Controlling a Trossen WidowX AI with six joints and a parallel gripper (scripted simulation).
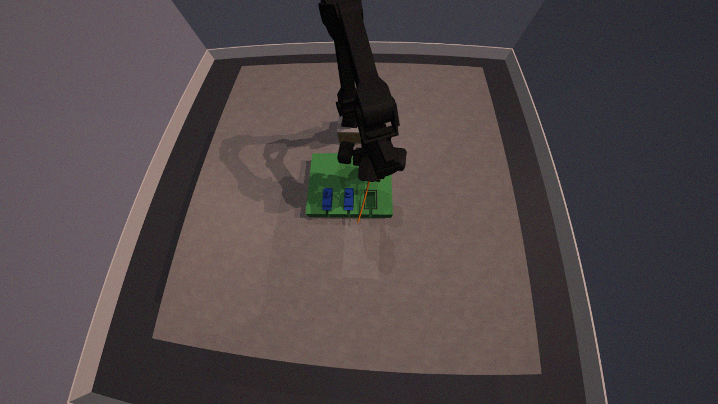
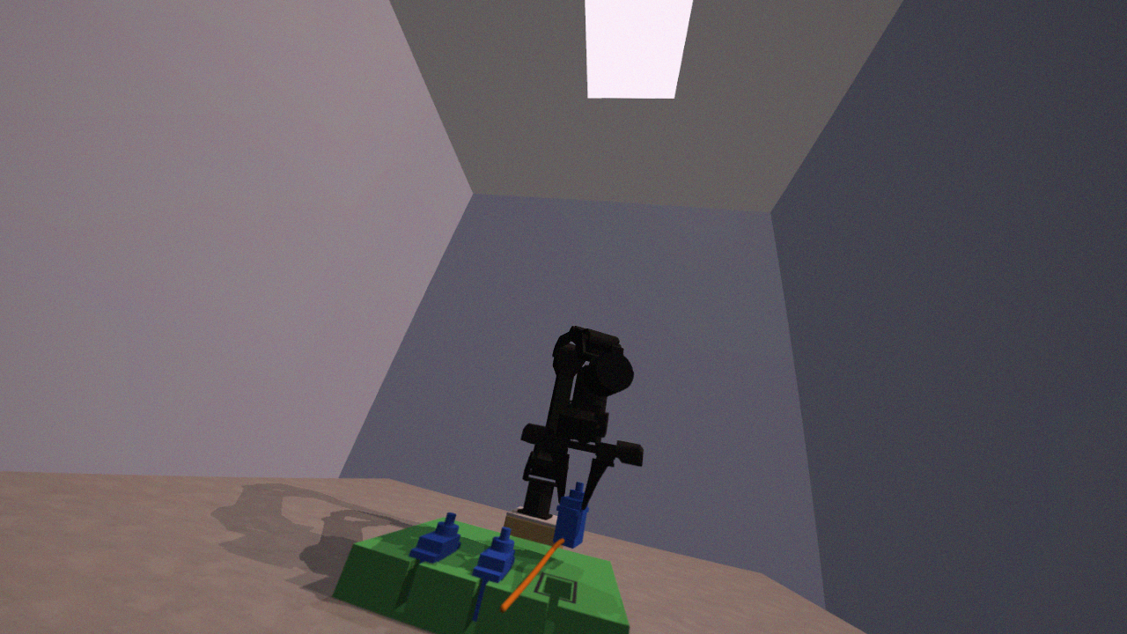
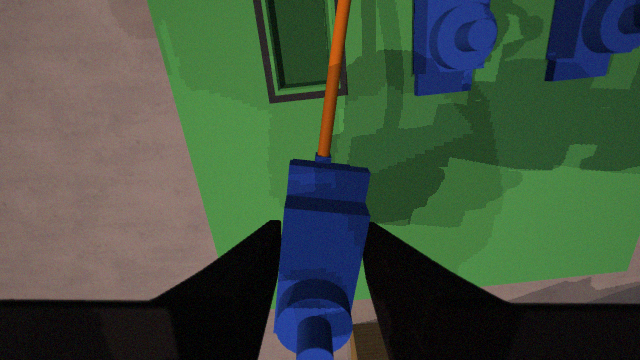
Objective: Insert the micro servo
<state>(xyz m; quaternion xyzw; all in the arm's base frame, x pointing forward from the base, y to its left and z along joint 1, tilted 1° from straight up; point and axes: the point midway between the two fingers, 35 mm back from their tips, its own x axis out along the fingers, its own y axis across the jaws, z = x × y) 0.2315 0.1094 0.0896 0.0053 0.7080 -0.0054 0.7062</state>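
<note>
Right now the green deck is 10 cm below my gripper tip, 8 cm to the right of it and 2 cm behind it.
</note>
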